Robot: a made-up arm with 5 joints.
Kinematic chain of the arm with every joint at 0, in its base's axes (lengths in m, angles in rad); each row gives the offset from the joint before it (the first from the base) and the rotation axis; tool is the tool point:
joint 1: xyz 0 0 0.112 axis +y
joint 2: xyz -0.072 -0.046 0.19 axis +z
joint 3: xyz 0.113 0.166 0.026 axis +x
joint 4: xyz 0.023 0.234 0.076 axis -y
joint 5: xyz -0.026 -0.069 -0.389 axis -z
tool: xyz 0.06 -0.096 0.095
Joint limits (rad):
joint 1: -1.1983..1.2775
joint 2: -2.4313..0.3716
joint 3: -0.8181..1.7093
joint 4: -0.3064..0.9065
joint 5: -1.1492..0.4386
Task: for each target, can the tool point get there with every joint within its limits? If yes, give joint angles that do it. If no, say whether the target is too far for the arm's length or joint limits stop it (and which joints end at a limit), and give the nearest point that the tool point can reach.
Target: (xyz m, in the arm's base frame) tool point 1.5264 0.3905 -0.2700
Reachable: no: too far | nearest point 0.5268 0.1217 -0.0198 | short by 1.065 m
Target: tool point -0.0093 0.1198 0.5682
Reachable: yes | joints -0.9505 -0.5827 1.3241 0.2369 -0.4754
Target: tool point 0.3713 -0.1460 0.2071
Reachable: yes | joints 0.1535 -1.2288 0.9550 0.2735 0.1218
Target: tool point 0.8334 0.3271 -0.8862
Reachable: no: too far | nearest point 0.4069 0.1056 -0.2283 | short by 0.815 m
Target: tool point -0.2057 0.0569 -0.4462
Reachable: no: joint limits stop it (at a limit: joint 1, joint 5) | nearest point 0.0539 0.0239 -0.1848 | short by 0.370 m
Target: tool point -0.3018 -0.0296 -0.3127
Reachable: no: joint limits stop it (at a limit: joint 1, joint 5) | nearest point 0.0032 -0.0334 -0.1252 | short by 0.358 m
